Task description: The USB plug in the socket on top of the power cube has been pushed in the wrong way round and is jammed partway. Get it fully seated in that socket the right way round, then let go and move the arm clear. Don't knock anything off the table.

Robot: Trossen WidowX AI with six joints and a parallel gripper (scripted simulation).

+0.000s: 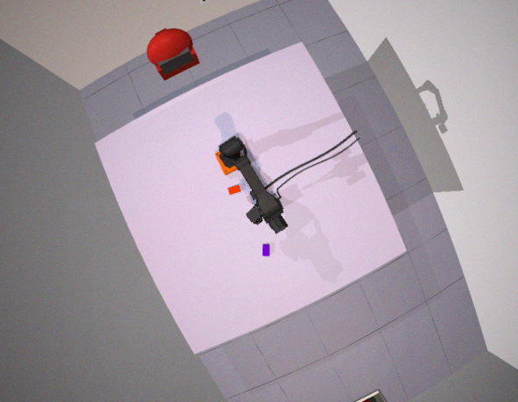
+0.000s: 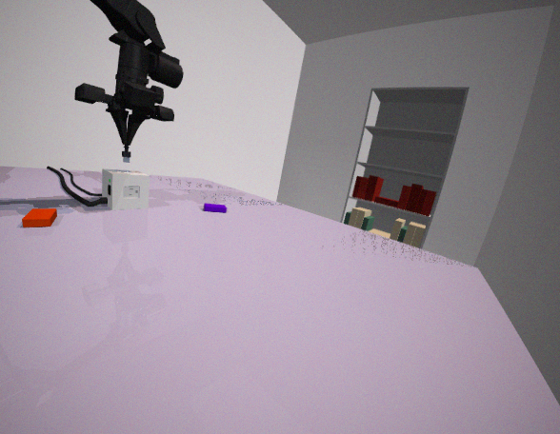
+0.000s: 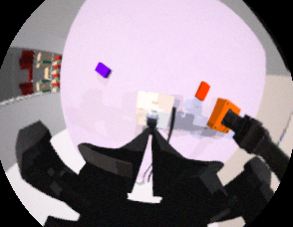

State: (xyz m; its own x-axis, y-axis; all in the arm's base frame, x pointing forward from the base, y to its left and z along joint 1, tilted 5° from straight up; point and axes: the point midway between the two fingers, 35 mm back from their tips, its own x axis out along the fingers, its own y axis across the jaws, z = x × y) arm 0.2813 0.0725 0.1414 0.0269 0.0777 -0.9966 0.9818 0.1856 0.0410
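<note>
My gripper tip is now 2 cm above the USB plug. From my gripper tip the other things lie so: purple block 20 cm ahead, 7 cm to the right, 13 cm below; orange block 14 cm behind, 12 cm to the right, 13 cm below.
</note>
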